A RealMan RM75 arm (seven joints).
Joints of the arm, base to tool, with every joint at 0 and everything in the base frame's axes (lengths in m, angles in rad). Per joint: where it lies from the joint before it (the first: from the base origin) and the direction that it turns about. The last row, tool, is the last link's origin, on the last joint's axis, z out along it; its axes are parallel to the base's.
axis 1: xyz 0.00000 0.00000 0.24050 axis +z
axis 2: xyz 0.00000 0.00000 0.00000 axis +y
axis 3: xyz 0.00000 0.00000 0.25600 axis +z
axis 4: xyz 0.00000 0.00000 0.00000 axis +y
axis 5: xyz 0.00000 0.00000 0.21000 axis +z
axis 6: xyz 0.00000 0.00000 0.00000 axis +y
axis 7: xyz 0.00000 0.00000 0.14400 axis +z
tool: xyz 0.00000 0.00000 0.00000
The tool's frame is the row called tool.
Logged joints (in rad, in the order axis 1, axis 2, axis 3, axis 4, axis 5, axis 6, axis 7), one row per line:
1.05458, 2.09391, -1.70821, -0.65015, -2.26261, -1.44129, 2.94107
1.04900, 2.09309, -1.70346, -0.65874, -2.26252, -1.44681, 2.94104
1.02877, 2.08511, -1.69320, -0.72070, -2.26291, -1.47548, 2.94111
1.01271, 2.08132, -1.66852, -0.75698, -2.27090, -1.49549, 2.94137
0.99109, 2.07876, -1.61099, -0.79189, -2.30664, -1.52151, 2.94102
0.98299, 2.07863, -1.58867, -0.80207, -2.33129, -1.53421, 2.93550
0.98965, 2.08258, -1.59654, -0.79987, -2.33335, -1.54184, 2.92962
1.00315, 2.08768, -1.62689, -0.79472, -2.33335, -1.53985, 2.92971
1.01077, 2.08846, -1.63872, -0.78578, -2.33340, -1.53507, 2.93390
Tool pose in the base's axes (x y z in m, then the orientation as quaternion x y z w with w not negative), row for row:
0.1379, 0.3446, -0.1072, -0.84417, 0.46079, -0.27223, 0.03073
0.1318, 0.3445, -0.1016, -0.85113, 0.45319, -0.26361, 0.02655
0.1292, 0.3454, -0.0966, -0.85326, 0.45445, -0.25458, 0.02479
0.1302, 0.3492, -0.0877, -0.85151, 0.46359, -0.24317, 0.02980
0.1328, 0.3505, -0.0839, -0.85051, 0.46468, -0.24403, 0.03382
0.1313, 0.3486, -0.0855, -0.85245, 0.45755, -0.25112, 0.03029
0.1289, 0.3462, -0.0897, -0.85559, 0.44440, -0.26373, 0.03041
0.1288, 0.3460, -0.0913, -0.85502, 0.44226, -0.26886, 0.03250
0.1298, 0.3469, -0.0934, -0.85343, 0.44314, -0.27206, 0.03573
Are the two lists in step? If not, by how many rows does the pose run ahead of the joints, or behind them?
The pose runs 1 row ahead of the joints: the pose in row i belongs to the joints in row i + 1.
